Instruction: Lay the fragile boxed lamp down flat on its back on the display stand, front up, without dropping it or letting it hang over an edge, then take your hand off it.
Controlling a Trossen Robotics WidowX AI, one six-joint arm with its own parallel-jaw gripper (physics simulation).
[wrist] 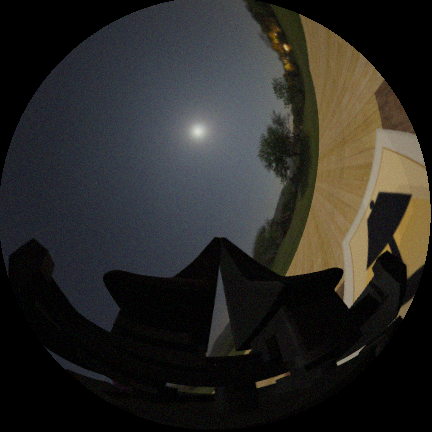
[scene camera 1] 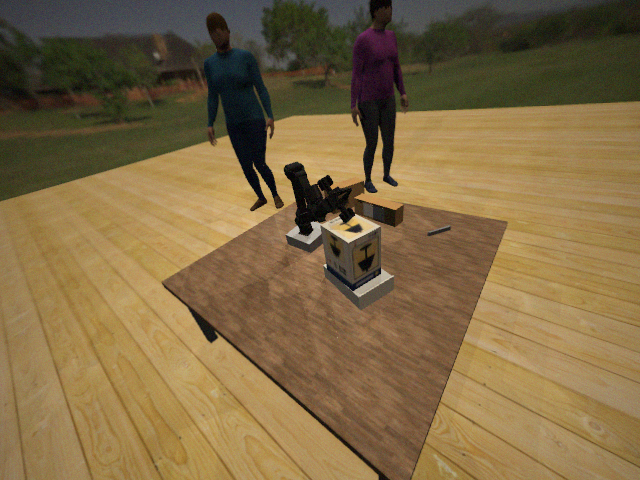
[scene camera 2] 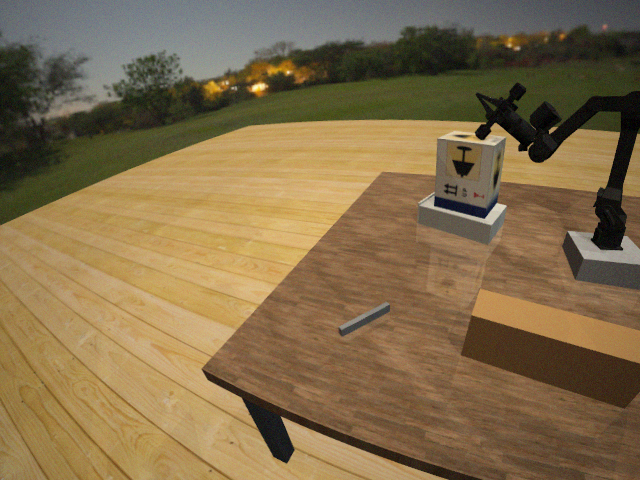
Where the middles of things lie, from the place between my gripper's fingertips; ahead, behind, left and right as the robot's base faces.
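There is the display stand (scene camera 2: 481, 230), and my hand is 390 mm above it. My hand is also 10 mm short of the stand and 20 mm to the left of it.
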